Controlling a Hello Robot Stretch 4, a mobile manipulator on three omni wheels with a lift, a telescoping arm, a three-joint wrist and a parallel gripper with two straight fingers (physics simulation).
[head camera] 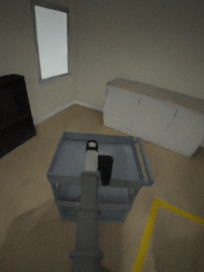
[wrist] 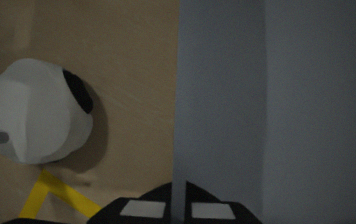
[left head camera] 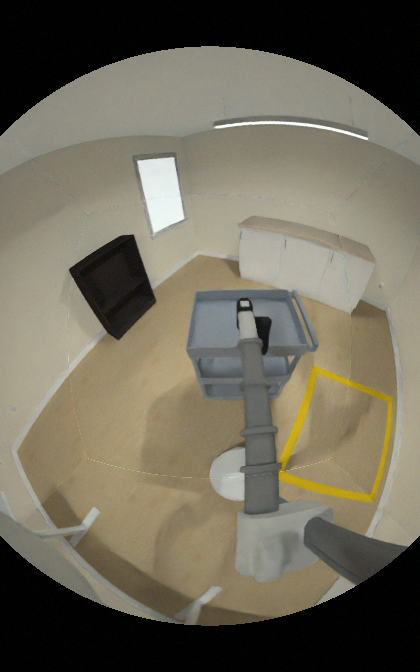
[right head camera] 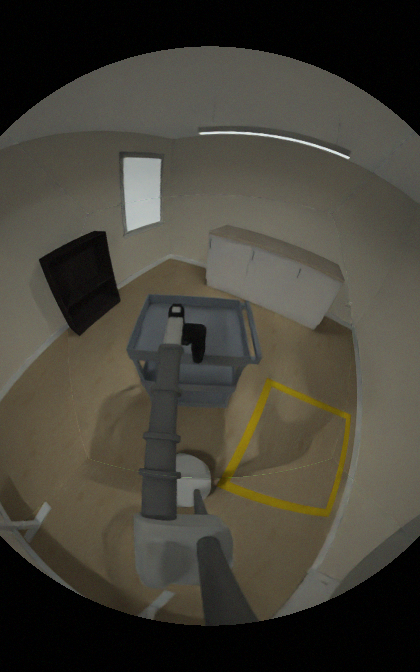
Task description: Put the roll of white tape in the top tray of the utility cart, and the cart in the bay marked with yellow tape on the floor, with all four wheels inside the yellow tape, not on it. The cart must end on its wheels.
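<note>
The blue-grey utility cart (head camera: 122,160) (left head camera: 215,320) (right head camera: 225,325) (wrist: 310,100) stands upright ahead, its push handle (head camera: 145,160) (left head camera: 305,320) (right head camera: 251,330) on the right. My gripper (head camera: 105,181) (left head camera: 265,349) (right head camera: 198,358) (wrist: 180,197) is shut on the near wall of its top tray, one finger on each side. The yellow tape bay (head camera: 149,230) (left head camera: 300,415) (right head camera: 250,425) (wrist: 35,197) lies on the floor to the right and nearer me; the cart stands outside it. The cart's wheels are hidden. The roll of white tape does not show in any view.
My white base (left head camera: 227,475) (right head camera: 192,480) (wrist: 40,115) is beside the bay's near left corner. A dark bookshelf (head camera: 26,102) (left head camera: 140,267) (right head camera: 109,265) stands at the left wall. A white cabinet (head camera: 150,120) (left head camera: 300,260) (right head camera: 275,280) stands behind the cart. White legs (left head camera: 85,525) show behind me.
</note>
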